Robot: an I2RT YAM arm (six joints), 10 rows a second.
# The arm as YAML. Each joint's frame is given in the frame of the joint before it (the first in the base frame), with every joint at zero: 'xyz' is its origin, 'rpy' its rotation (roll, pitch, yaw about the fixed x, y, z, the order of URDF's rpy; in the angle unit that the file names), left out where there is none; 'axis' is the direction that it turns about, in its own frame. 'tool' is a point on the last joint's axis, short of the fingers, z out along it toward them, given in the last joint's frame.
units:
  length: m
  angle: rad
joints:
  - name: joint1
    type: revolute
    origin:
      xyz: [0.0, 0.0, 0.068]
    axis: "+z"
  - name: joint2
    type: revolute
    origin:
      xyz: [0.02, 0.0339, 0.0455]
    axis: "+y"
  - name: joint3
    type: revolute
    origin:
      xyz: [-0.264, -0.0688, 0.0]
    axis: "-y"
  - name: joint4
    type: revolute
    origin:
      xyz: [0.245, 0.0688, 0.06]
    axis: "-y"
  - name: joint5
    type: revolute
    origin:
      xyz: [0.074, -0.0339, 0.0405]
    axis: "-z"
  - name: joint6
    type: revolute
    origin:
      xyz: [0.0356, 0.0, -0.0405]
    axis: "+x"
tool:
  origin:
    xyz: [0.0, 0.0, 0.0]
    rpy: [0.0, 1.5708, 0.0]
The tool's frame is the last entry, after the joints.
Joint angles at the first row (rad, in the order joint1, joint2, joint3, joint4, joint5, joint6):
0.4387, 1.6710, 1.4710, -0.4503, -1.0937, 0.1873
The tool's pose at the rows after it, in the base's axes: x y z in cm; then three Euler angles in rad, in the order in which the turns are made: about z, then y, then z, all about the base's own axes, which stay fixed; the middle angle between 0 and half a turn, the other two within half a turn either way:
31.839 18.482 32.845 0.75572 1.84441 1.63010
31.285 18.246 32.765 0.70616 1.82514 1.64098
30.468 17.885 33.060 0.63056 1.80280 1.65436
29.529 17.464 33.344 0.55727 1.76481 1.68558
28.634 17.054 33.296 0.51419 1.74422 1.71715
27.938 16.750 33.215 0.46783 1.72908 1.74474
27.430 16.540 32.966 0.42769 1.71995 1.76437
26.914 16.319 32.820 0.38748 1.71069 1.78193
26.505 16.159 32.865 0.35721 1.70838 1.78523
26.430 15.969 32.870 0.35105 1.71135 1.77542
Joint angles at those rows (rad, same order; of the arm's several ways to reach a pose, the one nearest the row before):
0.4394, 1.6575, 1.4420, -0.4321, -1.1064, 0.1610
0.4391, 1.6317, 1.4029, -0.3958, -1.1260, 0.1293
0.4387, 1.5947, 1.3662, -0.3683, -1.1493, 0.0756
0.4374, 1.5528, 1.3199, -0.3219, -1.1961, 0.0341
0.4362, 1.5186, 1.2810, -0.3123, -1.2343, -0.0104
0.4356, 1.4937, 1.2531, -0.3122, -1.2659, -0.0641
0.4357, 1.4763, 1.2279, -0.3114, -1.2872, -0.1139
0.4357, 1.4579, 1.2054, -0.3115, -1.3069, -0.1607
0.4365, 1.4412, 1.1916, -0.3118, -1.3102, -0.1887
0.4321, 1.4341, 1.1859, -0.3122, -1.3041, -0.1932

